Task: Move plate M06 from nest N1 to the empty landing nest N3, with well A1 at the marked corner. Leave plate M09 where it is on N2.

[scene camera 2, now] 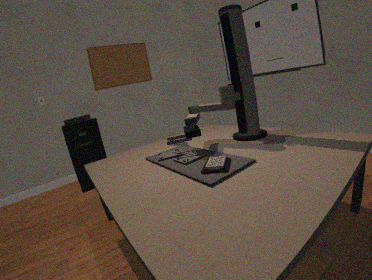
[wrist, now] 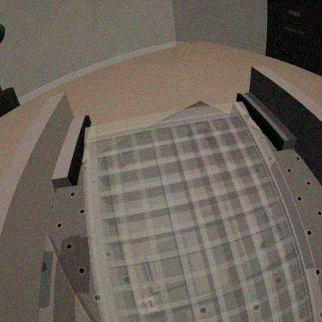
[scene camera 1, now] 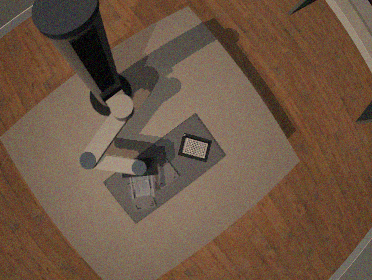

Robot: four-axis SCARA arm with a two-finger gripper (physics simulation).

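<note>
The clear, gridded plate M06 [scene camera 1: 142,185] [wrist: 185,210] is held between the two fingers of my gripper [scene camera 1: 143,189] [scene camera 2: 178,139] [wrist: 162,90], which is shut on it. In scene camera 2 the fingers are raised above the left back part of the dark board. One empty grey nest [scene camera 1: 145,202] is partly hidden under the held plate; another grey nest [scene camera 1: 169,173] [scene camera 2: 191,158] lies beside it, partly in shadow. Their labels cannot be read. Plate M09 [scene camera 1: 195,147] [scene camera 2: 217,162], pale in a black surround, sits at the board's other end.
The dark board [scene camera 1: 121,197] [scene camera 2: 239,163] [wrist: 66,212] lies on the beige table [scene camera 1: 240,200] [scene camera 2: 210,225]. The arm's column [scene camera 1: 92,55] [scene camera 2: 245,75] stands on the table behind the board. A dark cabinet [scene camera 2: 85,150] [wrist: 295,40] stands beyond the table.
</note>
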